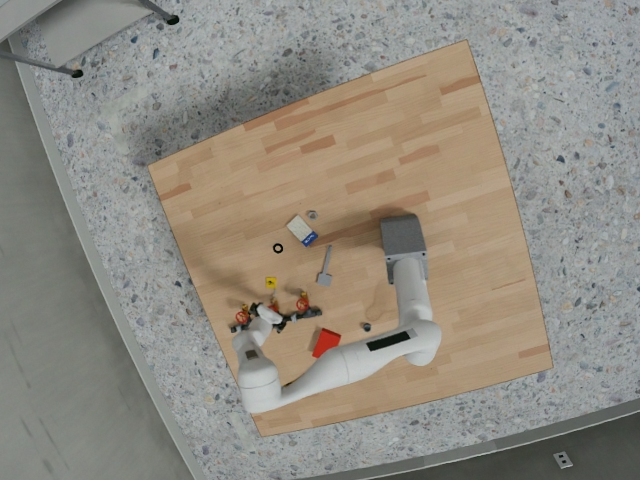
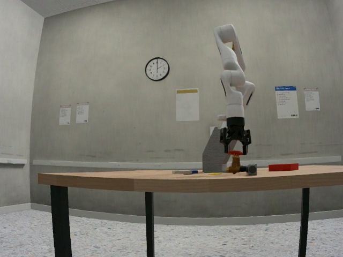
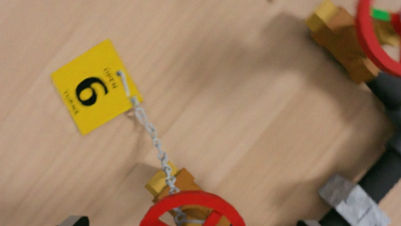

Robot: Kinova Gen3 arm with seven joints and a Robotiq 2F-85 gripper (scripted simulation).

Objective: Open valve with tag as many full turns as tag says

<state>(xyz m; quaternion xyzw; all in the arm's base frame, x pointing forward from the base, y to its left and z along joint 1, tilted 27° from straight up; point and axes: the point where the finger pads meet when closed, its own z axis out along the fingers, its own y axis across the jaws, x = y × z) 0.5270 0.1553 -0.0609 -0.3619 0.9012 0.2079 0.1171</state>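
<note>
Now: hand 1 cm past the yellow tag, 9 cm to the left of it and 8 cm above it. Round my hand: red block 16 cm behind, 20 cm to the left, 7 cm below; grey scraper 23 cm behind, 10 cm to the right, 8 cm below; blue box 17 cm behind, 27 cm to the right, 7 cm below.
</note>
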